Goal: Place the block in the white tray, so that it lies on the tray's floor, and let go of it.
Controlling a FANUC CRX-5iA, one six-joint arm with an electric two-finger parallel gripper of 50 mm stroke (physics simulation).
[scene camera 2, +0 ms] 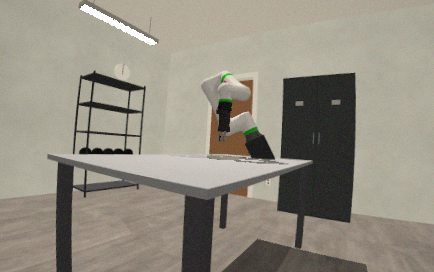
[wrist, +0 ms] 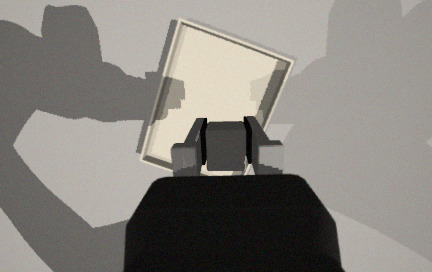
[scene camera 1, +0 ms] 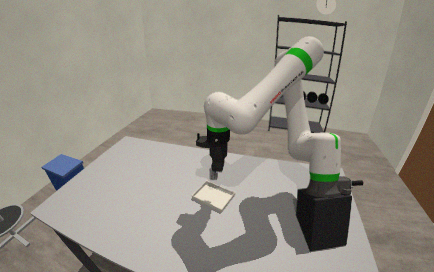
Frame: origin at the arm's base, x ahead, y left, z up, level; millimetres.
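Where they show: gripper, fingertip midpoint: (scene camera 2: pixel 221 141) (wrist: pixel 225 131) (scene camera 1: pixel 212 177); arm's base, origin of the base link: (scene camera 2: pixel 254 139) (scene camera 1: pixel 323 192).
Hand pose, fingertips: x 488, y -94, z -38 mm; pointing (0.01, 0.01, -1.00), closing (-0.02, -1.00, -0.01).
Each offset is from my fingertips to the centre of the thing. Level surfaces: height alone.
A dark grey block @(dx -7, dy +0, dz +10 mm) (wrist: pixel 226 146) is held between the two finger pads in the wrist view. My gripper (scene camera 1: pixel 214 175) (scene camera 2: pixel 222 137) (wrist: pixel 225 131) is shut on it and points down, well above the table. The white tray @(dx -4, dy +16, dz -105 mm) (scene camera 1: pixel 198 203) (wrist: pixel 160 90) is a shallow cream-white rectangle with a low rim, lying flat on the table. In the wrist view the block overlaps the tray's lower part, and the gripper body hides the tray's near corner. The tray's floor shows no object on it, but shadows fall across it.
The light grey table @(dz -115 mm) (scene camera 1: pixel 125 175) (scene camera 2: pixel 175 170) carries the arm's black base (scene camera 1: pixel 324 220) to the right of the tray. A blue bin (scene camera 1: pixel 62 167) stands on the floor beyond the table's left edge. A dark shelf rack (scene camera 1: pixel 274 75) stands behind the arm.
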